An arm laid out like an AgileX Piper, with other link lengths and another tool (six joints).
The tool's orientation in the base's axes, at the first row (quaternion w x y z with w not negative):
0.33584 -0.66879 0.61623 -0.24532
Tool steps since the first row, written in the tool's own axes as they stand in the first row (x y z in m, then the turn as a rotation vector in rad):
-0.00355 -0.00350 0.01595 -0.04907 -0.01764 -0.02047
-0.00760 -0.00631 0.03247 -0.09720 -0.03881 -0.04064
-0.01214 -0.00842 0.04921 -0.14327 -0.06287 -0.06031
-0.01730 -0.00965 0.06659 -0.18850 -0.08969 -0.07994
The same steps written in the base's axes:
0.01372 0.00591 -0.00750 -0.00945 0.04579 0.03086
0.02734 0.01238 -0.01584 -0.01624 0.09075 0.06409
0.04061 0.01936 -0.02482 -0.02050 0.13378 0.09899
0.05370 0.02703 -0.03482 -0.02282 0.17603 0.13586

